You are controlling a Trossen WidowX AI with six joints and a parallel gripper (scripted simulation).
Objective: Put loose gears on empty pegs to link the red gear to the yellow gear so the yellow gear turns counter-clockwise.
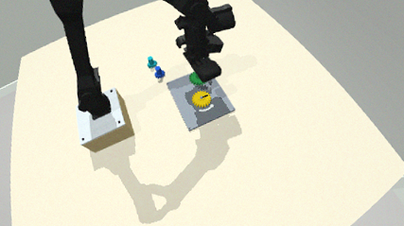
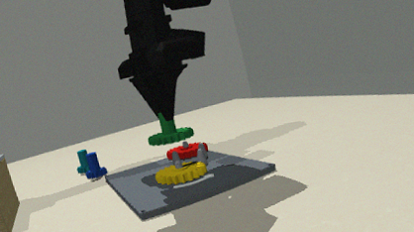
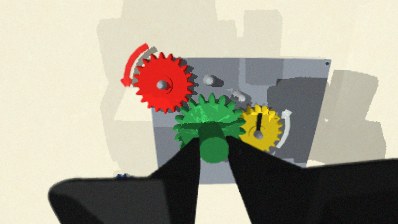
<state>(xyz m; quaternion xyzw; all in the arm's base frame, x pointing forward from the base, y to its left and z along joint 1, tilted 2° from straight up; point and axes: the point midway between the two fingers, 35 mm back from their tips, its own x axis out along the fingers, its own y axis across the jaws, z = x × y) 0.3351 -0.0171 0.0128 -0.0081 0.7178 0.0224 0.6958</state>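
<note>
My gripper tip is now 70 mm above the grey board, 40 mm to the left of it and 20 mm past it. Round my gripper tip: green gear (10 mm below); yellow gear (60 mm to the right, 60 mm below, 20 mm behind); red gear (60 mm below, 50 mm to the left, 40 mm ahead).
</note>
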